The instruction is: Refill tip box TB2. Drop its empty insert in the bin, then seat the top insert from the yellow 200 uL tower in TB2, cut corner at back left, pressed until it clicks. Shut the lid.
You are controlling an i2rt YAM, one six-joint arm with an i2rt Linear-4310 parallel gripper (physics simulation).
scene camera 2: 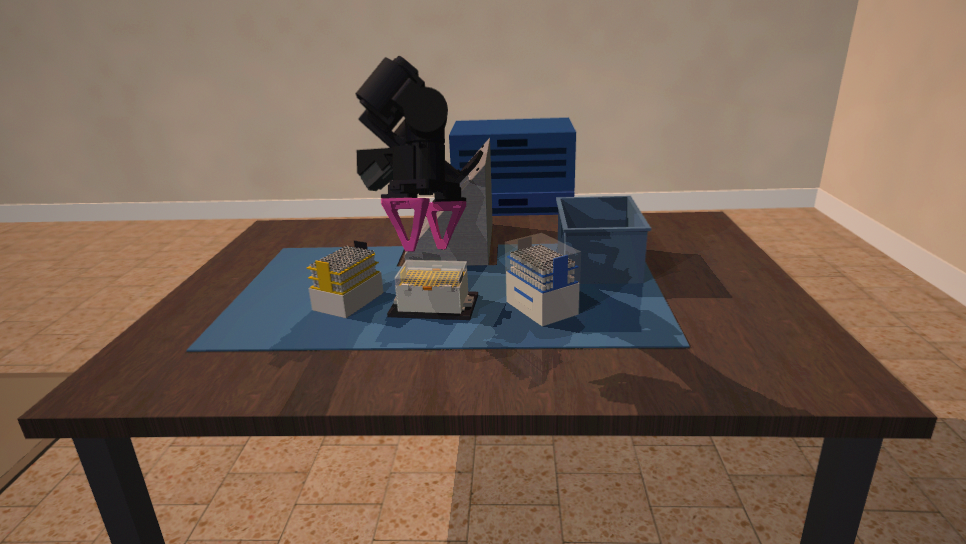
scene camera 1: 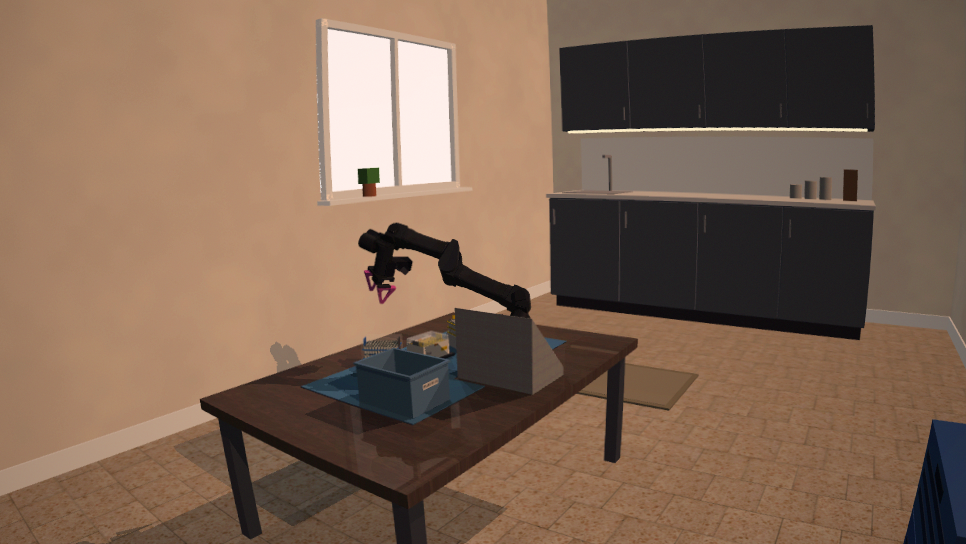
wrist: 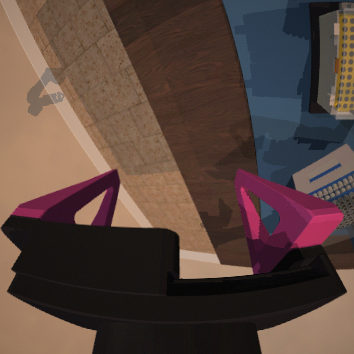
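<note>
My gripper is open and empty, with its magenta fingers high above the table. The white tip box sits on a dark base. Its yellow gridded insert shows under a clear lid that looks shut. The yellow tower stands left of it in the second scene view, with several stacked yellow inserts of tips; the grey panel partly hides it in the first. The blue-grey bin stands at the mat's back right. The TB2 label and cut corners are not readable.
A blue-marked tip tower with a clear cover stands between the tip box and the bin. A tall grey wedge-shaped panel stands behind the tip box. The blue mat lies on the brown table.
</note>
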